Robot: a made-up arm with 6 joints.
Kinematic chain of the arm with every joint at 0, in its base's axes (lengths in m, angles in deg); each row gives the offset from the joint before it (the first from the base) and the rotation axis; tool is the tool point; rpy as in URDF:
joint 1: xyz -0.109 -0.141 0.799 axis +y
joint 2: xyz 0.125 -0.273 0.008 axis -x
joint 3: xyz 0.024 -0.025 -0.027 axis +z
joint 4: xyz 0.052 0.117 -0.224 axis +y
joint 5: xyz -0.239 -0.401 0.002 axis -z
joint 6: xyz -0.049 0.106 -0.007 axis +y
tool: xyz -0.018 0.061 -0.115 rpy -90 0 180
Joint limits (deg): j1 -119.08..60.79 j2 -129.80..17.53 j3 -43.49..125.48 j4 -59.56..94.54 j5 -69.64..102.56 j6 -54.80..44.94
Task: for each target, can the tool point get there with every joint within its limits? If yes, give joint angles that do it. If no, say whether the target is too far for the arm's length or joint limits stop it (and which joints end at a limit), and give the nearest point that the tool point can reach.
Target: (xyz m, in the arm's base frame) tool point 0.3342 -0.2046 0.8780
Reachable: yes | joints -69.53 -62.03 19.79 -12.32 71.29 -39.37
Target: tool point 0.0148 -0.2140 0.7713
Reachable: yes | joints -76.85 -93.48 -13.42 62.01 49.92 -17.77
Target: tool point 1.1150 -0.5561 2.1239
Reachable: no: too far | nearest point 0.4648 -0.4810 1.4201 | short by 0.961 m
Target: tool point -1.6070 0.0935 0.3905
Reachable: no: too far | nearest point -0.7595 -0.1775 0.5320 | short by 0.901 m
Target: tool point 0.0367 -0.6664 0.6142
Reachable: yes | joints -22.17 -14.52 46.51 35.11 -25.49 -37.26
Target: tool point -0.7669 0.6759 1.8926
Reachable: no: too far | nearest point -0.4448 0.1444 1.3572 | short by 0.820 m
